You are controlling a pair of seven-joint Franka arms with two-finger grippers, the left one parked.
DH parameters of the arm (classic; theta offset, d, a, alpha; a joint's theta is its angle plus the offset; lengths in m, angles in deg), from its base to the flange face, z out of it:
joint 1: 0 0.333 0 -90
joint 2: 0 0 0 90
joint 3: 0 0.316 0.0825 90
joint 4: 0 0 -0.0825 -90
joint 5: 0 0.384 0 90
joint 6: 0 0 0.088 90
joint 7: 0 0.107 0 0
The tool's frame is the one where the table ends.
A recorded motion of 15 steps. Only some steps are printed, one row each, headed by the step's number.
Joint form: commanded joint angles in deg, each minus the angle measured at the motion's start. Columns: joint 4, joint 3, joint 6, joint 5, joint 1, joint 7, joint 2.
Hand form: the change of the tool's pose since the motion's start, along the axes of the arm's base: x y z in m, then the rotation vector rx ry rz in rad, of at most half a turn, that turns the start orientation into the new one. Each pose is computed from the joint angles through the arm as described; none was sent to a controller.
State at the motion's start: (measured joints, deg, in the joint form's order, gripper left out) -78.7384 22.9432 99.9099 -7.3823 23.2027 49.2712 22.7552
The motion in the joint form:
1: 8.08 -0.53 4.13 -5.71 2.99 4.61 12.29
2: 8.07 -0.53 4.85 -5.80 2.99 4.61 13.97
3: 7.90 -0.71 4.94 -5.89 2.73 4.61 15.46
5: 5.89 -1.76 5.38 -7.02 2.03 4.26 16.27
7: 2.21 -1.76 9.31 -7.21 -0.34 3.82 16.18
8: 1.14 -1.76 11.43 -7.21 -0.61 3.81 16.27
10: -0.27 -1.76 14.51 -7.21 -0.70 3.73 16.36
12: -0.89 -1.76 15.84 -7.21 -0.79 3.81 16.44
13: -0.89 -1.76 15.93 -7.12 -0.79 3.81 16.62
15: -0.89 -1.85 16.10 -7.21 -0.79 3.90 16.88
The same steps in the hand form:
1: 0.0366 0.0367 -0.0716 -0.0104 -0.0249 -0.0436
2: 0.0399 0.0387 -0.0911 -0.0155 -0.0082 -0.0430
3: 0.0446 0.0358 -0.1110 -0.0310 0.0140 -0.0487
5: 0.0527 0.0205 -0.1385 -0.0778 0.0270 -0.0551
7: 0.0639 0.0004 -0.1612 -0.0701 0.0244 -0.0726
8: 0.0648 -0.0001 -0.1677 -0.0555 0.0145 -0.0730
10: 0.0642 0.0021 -0.1754 -0.0324 -0.0025 -0.0678
12: 0.0642 0.0025 -0.1793 -0.0227 -0.0090 -0.0684
13: 0.0643 0.0027 -0.1813 -0.0219 -0.0061 -0.0691
15: 0.0650 0.0021 -0.1844 -0.0235 -0.0054 -0.0712

